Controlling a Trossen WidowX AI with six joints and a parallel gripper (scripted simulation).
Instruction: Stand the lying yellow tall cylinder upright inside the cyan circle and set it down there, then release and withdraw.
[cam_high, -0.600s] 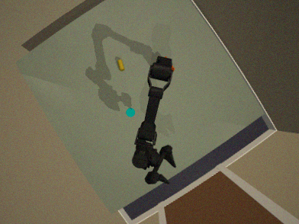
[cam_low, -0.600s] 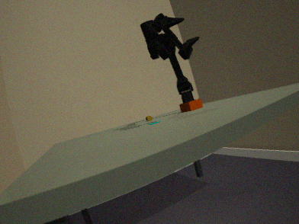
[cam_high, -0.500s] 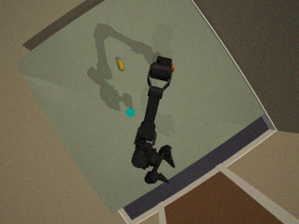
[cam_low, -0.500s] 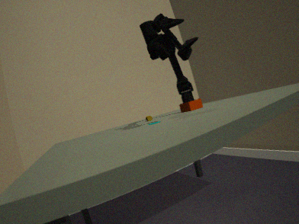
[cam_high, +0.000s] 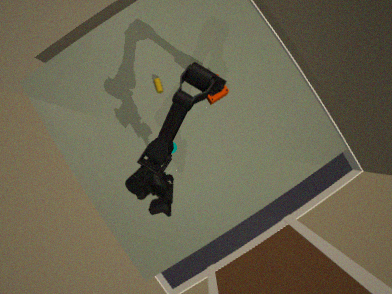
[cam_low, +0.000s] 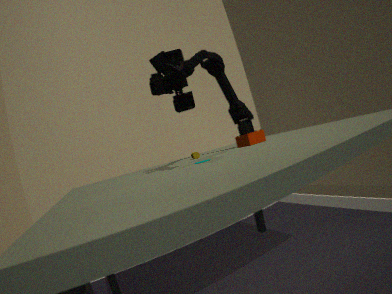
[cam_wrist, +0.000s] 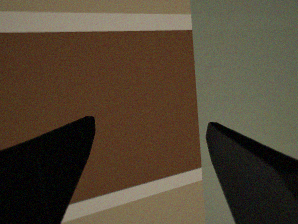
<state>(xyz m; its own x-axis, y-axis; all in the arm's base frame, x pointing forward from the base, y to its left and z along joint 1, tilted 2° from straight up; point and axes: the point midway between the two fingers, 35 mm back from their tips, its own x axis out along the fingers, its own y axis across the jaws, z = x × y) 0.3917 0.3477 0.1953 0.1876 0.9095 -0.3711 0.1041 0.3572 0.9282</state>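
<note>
Now: gripper tip 170 mm past the yellow tall cylinder, 530 mm to the left of it and 220 mm above it. From my gripper tip the other things lie so: cyan circle (80 mm behind, 220 mm to the right, 240 mm below).
</note>
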